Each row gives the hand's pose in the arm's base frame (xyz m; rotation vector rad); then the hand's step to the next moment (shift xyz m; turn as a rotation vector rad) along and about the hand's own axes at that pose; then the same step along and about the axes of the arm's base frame.
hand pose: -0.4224 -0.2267 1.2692 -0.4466 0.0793 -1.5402
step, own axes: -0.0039 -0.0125 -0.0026 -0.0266 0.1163 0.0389
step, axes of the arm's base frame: -0.0128 0.0036 0.0008 0.1213 0.0310 -0.0084
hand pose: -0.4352 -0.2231 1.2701 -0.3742 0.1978 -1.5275
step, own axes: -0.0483 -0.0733 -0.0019 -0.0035 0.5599 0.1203
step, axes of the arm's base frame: -0.0712 0.0477 0.0194 0.5654 0.0181 -0.0892
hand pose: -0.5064 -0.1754 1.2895 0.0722 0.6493 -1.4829
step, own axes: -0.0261 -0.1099 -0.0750 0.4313 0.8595 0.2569
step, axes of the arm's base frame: -0.1281 0.0425 -0.0132 0.8730 -0.3942 -0.2706
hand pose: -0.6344 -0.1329 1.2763 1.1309 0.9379 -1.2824
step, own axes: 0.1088 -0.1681 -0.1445 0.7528 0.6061 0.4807
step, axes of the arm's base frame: -0.1461 0.1246 -0.1553 0.6335 -0.6717 -0.5590
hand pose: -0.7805 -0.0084 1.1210 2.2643 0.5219 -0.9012
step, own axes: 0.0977 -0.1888 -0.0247 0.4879 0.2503 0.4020
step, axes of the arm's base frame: -0.0273 0.1645 -0.1342 0.2888 -0.3951 -0.4721
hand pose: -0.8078 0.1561 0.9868 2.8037 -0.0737 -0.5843
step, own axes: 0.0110 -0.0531 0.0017 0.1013 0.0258 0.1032
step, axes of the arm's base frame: 0.0091 0.0494 -0.0205 0.0519 -0.0620 -0.1226
